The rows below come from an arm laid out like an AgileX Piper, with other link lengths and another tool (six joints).
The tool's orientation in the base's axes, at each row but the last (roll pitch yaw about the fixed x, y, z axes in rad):
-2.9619, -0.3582, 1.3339
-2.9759, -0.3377, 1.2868
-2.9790, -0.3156, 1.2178
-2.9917, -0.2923, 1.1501
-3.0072, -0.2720, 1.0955
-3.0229, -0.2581, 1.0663
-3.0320, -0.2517, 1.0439
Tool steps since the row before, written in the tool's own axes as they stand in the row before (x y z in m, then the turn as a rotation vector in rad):
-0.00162, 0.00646, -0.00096, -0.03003, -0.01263, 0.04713
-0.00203, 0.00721, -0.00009, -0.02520, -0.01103, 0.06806
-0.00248, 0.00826, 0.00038, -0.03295, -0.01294, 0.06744
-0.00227, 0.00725, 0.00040, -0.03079, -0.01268, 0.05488
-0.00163, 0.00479, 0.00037, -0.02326, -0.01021, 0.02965
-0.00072, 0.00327, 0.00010, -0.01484, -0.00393, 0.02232
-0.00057, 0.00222, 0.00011, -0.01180, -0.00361, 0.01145
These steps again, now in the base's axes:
0.00601, -0.00294, -0.00076, -0.02324, -0.00741, -0.05184
0.00641, -0.00349, -0.00171, -0.02182, 0.00414, -0.06997
0.00696, -0.00451, -0.00240, -0.02614, -0.00243, -0.07150
0.00578, -0.00450, -0.00207, -0.02480, -0.00467, -0.05902
0.00358, -0.00330, -0.00141, -0.01934, -0.00678, -0.03323
0.00256, -0.00206, -0.00065, -0.00999, -0.00455, -0.02477
0.00166, -0.00150, -0.00048, -0.00855, -0.00508, -0.01358

